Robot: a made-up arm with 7 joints.
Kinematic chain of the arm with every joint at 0, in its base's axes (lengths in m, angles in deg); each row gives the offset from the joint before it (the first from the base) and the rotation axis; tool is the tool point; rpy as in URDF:
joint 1: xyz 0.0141 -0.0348 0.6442 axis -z
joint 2: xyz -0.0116 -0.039 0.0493 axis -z
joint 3: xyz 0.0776 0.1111 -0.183 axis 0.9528 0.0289 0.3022
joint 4: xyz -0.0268 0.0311 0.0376 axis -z
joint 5: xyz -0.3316 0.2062 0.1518 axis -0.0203 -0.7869 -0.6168
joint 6: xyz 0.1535 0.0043 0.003 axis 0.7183 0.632 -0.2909
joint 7: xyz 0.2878 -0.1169 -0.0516 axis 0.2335 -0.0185 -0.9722
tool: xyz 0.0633 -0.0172 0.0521 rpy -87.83 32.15 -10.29
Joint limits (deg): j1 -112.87..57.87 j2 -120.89..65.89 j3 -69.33..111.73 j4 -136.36..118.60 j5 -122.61..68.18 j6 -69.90..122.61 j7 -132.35..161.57
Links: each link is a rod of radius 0.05 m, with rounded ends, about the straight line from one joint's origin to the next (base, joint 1, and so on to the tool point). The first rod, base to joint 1, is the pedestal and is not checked.
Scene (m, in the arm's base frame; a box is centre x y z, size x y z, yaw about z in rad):
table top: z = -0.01
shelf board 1: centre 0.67 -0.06 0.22 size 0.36 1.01 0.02 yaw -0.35
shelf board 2: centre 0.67 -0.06 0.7 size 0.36 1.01 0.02 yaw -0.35
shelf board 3: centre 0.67 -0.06 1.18 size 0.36 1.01 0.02 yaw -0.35
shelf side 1: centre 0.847 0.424 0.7 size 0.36 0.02 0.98 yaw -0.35
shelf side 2: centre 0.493 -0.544 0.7 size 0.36 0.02 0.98 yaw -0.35
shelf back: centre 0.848 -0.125 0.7 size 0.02 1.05 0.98 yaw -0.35
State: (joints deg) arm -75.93 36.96 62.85 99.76 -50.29 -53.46 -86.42
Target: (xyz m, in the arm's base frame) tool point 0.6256 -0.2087 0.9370
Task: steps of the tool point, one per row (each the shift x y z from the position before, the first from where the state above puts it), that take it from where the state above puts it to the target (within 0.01 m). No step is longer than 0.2 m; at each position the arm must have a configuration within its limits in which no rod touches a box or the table.
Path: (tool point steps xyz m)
1: 0.0478 -0.0852 0.1051
2: 0.0139 -0.1297 0.1061
3: -0.0458 -0.1509 0.0876
4: -0.1136 -0.1325 0.0527
5: 0.0847 0.0048 0.0287
6: 0.0926 -0.0164 0.0102
7: 0.0921 -0.0432 -0.0097
8: 0.0802 -0.0728 -0.0292

